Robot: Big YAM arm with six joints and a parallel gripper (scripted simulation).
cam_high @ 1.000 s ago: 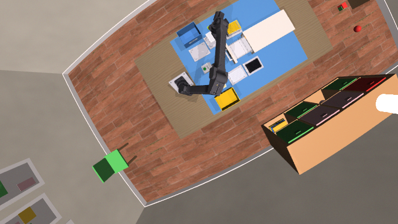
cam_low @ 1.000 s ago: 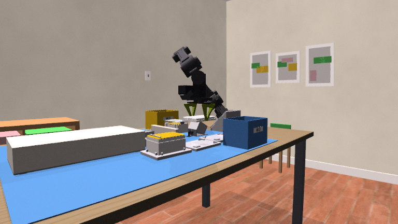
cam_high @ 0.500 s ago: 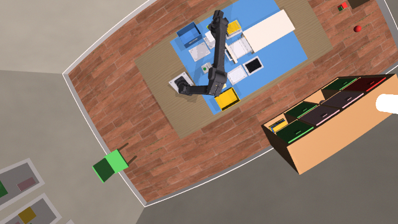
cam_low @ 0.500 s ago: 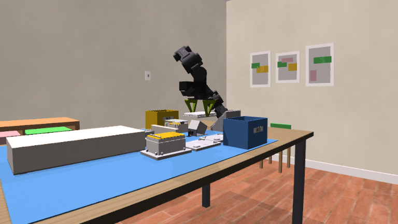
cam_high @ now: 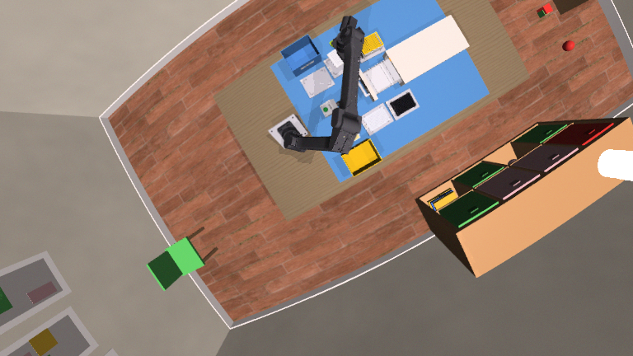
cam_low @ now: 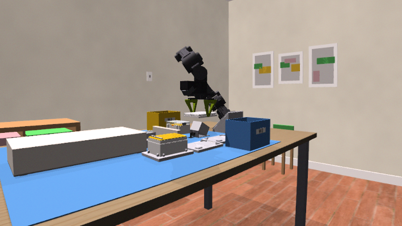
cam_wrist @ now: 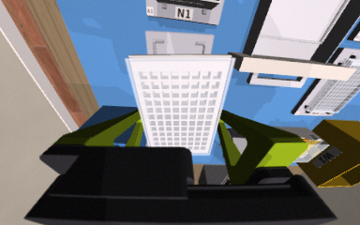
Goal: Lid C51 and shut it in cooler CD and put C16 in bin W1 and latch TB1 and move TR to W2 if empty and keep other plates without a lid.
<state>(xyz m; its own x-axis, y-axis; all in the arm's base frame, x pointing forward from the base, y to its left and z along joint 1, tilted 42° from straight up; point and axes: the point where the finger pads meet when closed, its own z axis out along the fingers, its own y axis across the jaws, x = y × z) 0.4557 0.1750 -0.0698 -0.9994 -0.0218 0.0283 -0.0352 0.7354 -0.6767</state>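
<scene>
Right now my hand is 16 cm short of the drawer, 19 cm to the left of it and 12 cm above it. From my hand the other things lie so: nest label N1 (11 cm ahead, 13 cm below); plate lid (right at my hand); white plate (right at my hand).
</scene>
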